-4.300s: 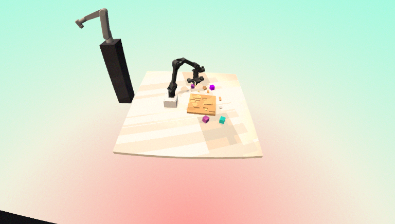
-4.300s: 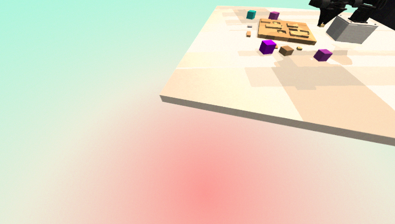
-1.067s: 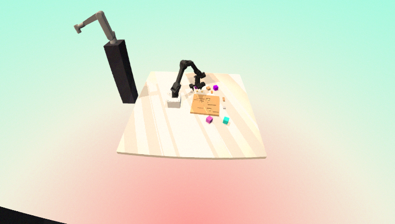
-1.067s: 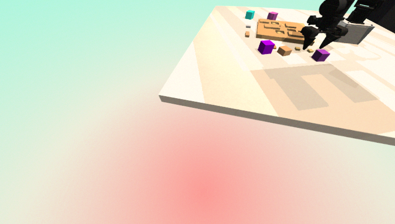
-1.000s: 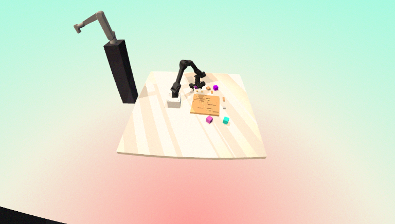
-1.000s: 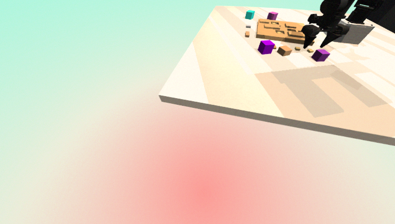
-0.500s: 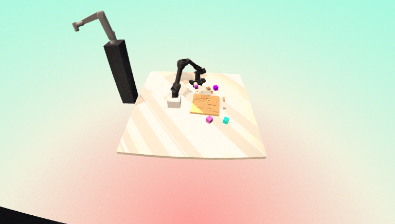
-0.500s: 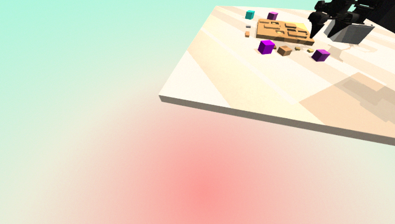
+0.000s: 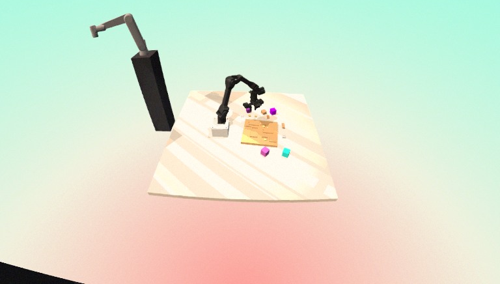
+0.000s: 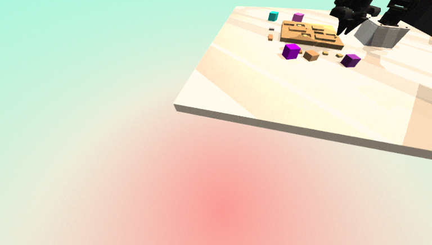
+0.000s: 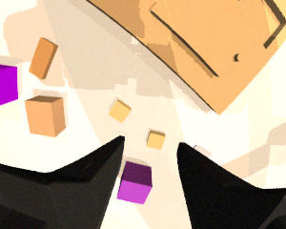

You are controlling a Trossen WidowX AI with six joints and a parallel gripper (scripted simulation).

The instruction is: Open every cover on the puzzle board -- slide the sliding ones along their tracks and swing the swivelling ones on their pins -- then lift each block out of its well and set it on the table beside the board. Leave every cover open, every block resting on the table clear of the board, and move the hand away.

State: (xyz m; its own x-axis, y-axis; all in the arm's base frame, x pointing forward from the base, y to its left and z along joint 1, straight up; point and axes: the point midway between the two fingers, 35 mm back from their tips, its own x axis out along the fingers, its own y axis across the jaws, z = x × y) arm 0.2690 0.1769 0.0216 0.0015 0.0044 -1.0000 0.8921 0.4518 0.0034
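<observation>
Right now the dark purple block is 10 cm to the left of my gripper tip, 6 cm below it and 4 cm behind it. From my gripper tip the other things lie so: small grey piece: 26 cm ahead, 25 cm to the right, 8 cm below; magenta block: 44 cm to the right, 9 cm ahead, 6 cm below; small orange piece: 28 cm ahead, 11 cm to the right, 8 cm below.
</observation>
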